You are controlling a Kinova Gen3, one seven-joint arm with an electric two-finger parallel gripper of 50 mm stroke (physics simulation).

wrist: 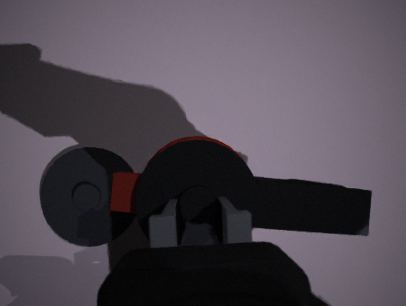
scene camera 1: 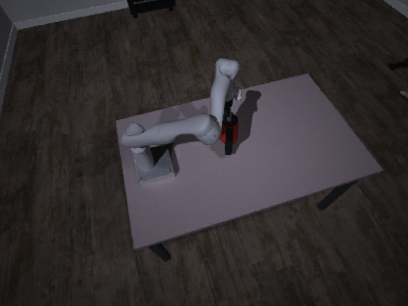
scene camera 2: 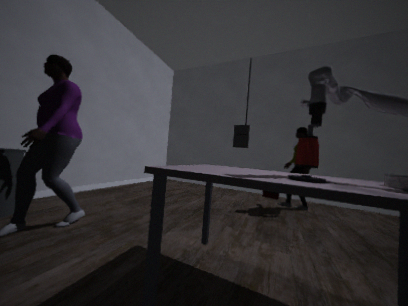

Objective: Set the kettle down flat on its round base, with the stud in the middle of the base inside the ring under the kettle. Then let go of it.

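Observation:
The red kettle (scene camera 1: 236, 132) (scene camera 2: 308, 152) (wrist: 199, 159), with a black lid and a long black handle, hangs upright in the air. My gripper (scene camera 1: 229, 117) (scene camera 2: 312, 129) (wrist: 198, 213) is shut on the knob of its lid. In the wrist view the handle points right and the red spout points left. The round dark base (scene camera 2: 306, 178) (wrist: 57, 200) lies flat on the table, below the kettle in scene camera 2 and left of it in the wrist view; its stud (wrist: 86, 196) shows. The spout overlaps the base's right edge there. The ring under the kettle is hidden; scene camera 1 does not show the base.
The table (scene camera 1: 280, 165) (scene camera 2: 200, 171) carries the arm's grey mounting plate (scene camera 1: 157, 172) at its left in scene camera 1. In scene camera 2 a person in purple (scene camera 2: 65, 110) stands at the left, and another person (scene camera 2: 301, 187) is behind the table.

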